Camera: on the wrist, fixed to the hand. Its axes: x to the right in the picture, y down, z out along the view.
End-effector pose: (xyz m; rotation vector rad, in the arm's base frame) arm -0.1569 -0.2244 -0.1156 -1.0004 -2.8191 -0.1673
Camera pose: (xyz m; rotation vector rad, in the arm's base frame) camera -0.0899 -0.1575 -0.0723 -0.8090 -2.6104 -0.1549
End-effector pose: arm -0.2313 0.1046 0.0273 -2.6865 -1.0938 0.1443
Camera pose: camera -0.1611 0.0289 0.0405 -2.5029 -1.0677 -0.1410
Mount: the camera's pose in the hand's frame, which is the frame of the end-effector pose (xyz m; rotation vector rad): -0.0027 0.0965 -0.0390 0.0919 0.2464 -0.0647
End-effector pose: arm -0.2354 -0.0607 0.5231 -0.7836 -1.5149 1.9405
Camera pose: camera -0.2117 -0.0577 0.4218 -0.8861 -1.2801 1.7798
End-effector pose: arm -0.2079 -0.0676 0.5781 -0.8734 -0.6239 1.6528
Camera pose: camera -0.2318 -0.0959 0.4808 -0.9615 -0.3990 1.4755
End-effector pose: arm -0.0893 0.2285 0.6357 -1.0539 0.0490 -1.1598
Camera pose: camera -0.0417 0.2056 0.5460 -0.8327 0.1548 -1.3338
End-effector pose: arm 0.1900 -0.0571 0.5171 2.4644 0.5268 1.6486
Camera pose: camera 0.1740 -0.1512 0.5588 2.2892 0.7193 1.9551
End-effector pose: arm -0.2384 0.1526 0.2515 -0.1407 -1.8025 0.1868
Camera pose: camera -0.2003 0.2486 0.2385 -0.0379 -1.5481 0.1971
